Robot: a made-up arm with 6 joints. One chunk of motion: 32 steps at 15 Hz.
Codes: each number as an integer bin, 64 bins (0 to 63) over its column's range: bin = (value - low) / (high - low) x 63, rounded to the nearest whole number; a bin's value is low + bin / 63 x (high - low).
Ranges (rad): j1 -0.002..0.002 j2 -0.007..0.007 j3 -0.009..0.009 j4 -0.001..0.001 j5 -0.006..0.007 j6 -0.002..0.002
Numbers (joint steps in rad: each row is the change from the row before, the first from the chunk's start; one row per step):
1: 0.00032 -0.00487 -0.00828 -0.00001 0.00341 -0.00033
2: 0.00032 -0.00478 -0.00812 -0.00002 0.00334 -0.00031
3: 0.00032 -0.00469 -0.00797 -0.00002 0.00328 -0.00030
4: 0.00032 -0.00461 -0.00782 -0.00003 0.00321 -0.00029
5: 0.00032 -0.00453 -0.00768 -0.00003 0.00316 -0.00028
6: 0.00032 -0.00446 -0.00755 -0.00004 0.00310 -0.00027
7: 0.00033 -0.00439 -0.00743 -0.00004 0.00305 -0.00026
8: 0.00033 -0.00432 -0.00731 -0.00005 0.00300 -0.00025
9: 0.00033 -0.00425 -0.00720 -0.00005 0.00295 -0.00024
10: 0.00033 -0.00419 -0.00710 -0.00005 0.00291 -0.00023
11: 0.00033 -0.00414 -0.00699 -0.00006 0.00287 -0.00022
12: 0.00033 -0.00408 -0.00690 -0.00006 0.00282 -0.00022
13: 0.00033 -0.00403 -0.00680 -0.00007 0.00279 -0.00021
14: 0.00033 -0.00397 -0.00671 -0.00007 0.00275 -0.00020
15: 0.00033 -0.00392 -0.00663 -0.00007 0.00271 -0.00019
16: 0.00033 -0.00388 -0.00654 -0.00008 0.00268 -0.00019
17: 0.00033 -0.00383 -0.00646 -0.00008 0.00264 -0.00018
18: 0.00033 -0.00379 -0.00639 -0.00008 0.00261 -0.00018
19: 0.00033 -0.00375 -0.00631 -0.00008 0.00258 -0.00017
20: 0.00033 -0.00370 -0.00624 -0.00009 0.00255 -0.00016
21: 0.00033 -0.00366 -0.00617 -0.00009 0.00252 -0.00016
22: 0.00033 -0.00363 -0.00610 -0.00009 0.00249 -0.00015
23: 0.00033 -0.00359 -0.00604 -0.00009 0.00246 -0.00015
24: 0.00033 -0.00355 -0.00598 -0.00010 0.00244 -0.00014
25: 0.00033 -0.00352 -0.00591 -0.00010 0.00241 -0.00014
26: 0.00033 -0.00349 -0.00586 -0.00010 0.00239 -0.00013
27: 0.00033 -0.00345 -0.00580 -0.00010 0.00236 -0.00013
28: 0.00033 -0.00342 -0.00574 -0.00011 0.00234 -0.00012
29: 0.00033 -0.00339 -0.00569 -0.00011 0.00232 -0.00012
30: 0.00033 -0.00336 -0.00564 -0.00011 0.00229 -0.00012
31: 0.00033 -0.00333 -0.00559 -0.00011 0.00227 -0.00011
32: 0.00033 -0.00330 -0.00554 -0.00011 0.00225 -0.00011
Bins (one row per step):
1: 37 10 3 31 46 26
2: 37 10 3 31 45 27
3: 37 10 4 31 45 27
4: 37 11 4 31 45 27
5: 37 11 5 31 44 27
6: 37 11 5 30 44 27
7: 37 12 5 30 44 27
8: 37 12 6 30 44 28
9: 37 12 6 30 43 28
10: 37 13 7 30 43 28
11: 37 13 7 30 43 28
12: 37 13 7 30 43 28
13: 37 13 8 29 43 28
14: 37 14 8 29 42 28
15: 37 14 8 29 42 29
16: 37 14 9 29 42 29
17: 37 14 9 29 42 29
18: 37 14 9 29 42 29
19: 37 15 9 29 42 29
20: 37 15 10 29 41 29
21: 37 15 10 29 41 29
22: 37 15 10 29 41 29
23: 37 15 10 29 41 29
24: 37 16 11 28 41 29
25: 37 16 11 28 41 29
26: 37 16 11 28 41 29
27: 37 16 11 28 41 29
28: 37 16 11 28 40 30
29: 37 16 12 28 40 30
30: 37 16 12 28 40 30
31: 37 17 12 28 40 30
32: 37 17 12 28 40 30

